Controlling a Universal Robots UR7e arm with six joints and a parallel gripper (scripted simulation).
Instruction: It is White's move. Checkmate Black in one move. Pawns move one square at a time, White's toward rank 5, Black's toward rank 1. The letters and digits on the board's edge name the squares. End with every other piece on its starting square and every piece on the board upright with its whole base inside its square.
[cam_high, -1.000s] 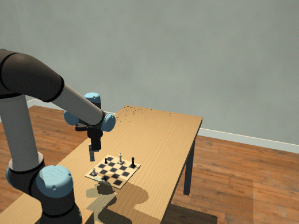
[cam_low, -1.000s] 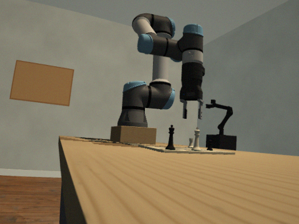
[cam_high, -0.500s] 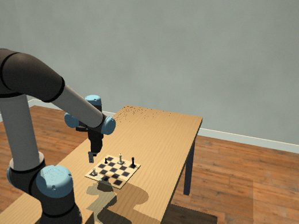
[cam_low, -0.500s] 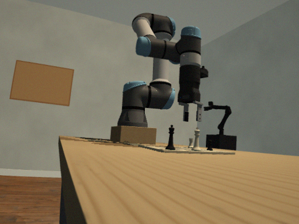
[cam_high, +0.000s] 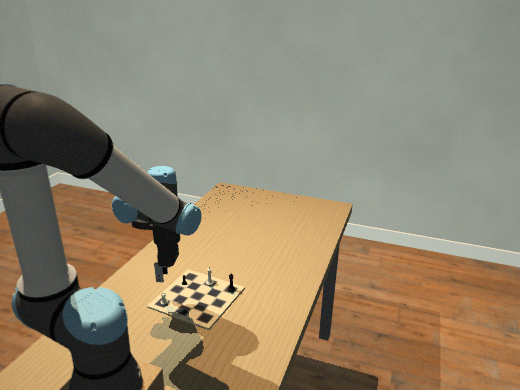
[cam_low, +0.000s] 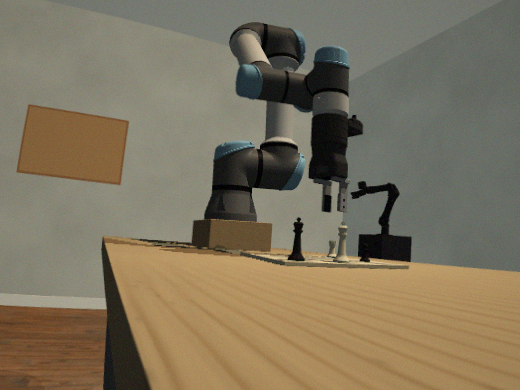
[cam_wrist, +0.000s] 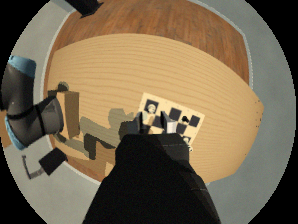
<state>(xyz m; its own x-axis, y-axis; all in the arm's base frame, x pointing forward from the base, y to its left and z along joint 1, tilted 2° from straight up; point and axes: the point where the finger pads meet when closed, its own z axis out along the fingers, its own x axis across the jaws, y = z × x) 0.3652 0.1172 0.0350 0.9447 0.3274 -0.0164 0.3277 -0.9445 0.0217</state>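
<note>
Right now the short white piece is 90 mm below my hand. The rest, counted from my hand: chessboard 110 mm below, 70 mm to the right, 70 mm ahead; then black pawn 110 mm ahead, 100 mm below; then tall white piece 150 mm ahead, 80 mm below, 70 mm to the right.
</note>
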